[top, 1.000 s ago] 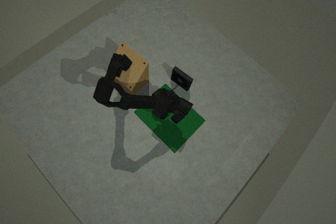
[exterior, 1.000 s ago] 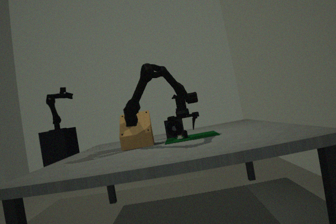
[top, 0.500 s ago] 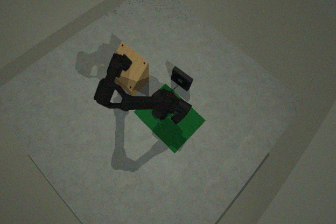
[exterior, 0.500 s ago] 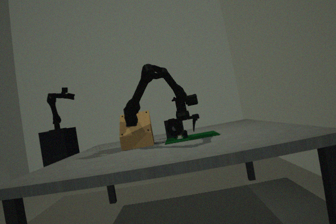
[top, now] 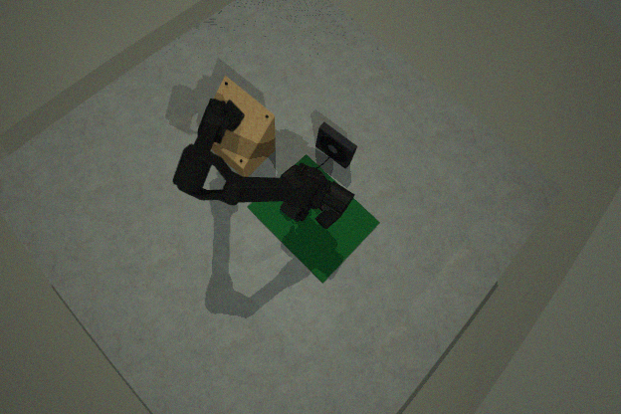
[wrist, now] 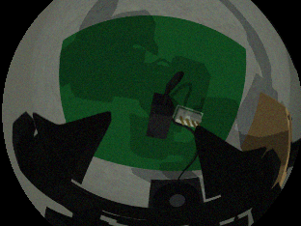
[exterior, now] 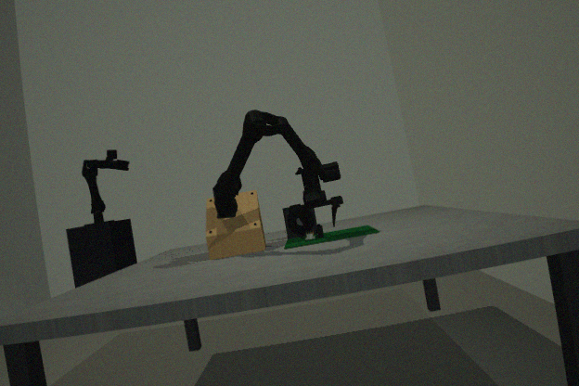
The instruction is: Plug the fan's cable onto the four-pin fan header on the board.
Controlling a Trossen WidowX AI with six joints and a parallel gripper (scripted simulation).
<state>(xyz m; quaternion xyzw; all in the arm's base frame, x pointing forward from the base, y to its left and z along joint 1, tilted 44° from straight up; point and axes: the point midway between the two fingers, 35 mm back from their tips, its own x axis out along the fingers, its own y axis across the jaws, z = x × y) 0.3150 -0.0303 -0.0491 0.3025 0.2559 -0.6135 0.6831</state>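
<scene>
My gripper tip is 1 cm to the left of the dark plug and 1 cm above it. Round my gripper tip: black fan (7 cm behind, 17 cm to the left, 3 cm above); then green board (3 cm ahead, 4 cm below).
</scene>
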